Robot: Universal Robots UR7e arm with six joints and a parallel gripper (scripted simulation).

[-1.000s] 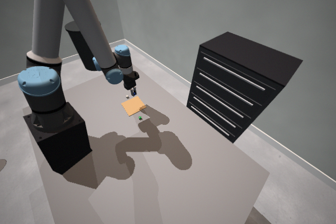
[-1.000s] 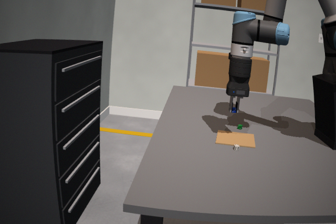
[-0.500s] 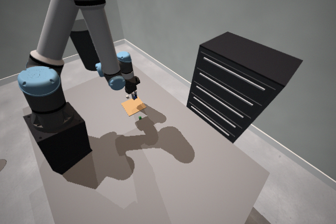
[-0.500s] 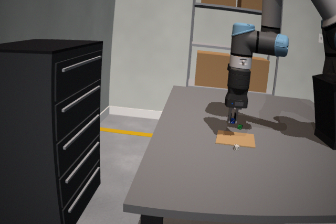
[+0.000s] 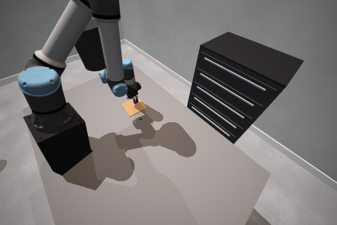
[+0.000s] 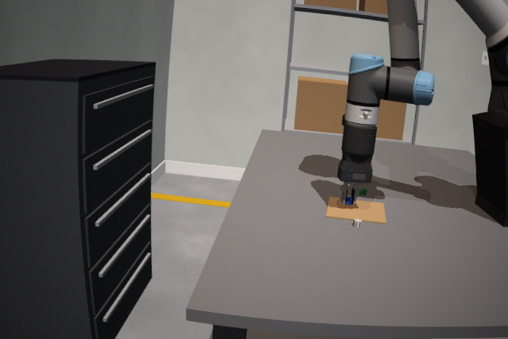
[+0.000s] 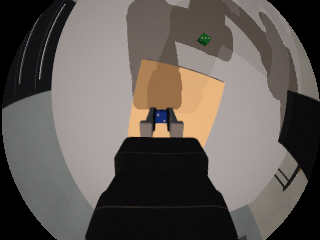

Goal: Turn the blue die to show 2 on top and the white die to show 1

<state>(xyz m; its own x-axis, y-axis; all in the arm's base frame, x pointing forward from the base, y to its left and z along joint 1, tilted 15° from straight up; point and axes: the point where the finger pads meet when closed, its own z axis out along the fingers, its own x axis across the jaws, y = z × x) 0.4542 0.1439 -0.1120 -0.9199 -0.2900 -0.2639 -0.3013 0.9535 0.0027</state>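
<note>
Right now the orange mat is 30 mm below my hand, 20 mm behind it and 10 mm to the right of it. The rest, counted from my hand: green die (140 mm to the right, 30 mm below, 20 mm behind); white die (100 mm to the left, 40 mm behind, 30 mm below); blue die (10 mm below).
</note>
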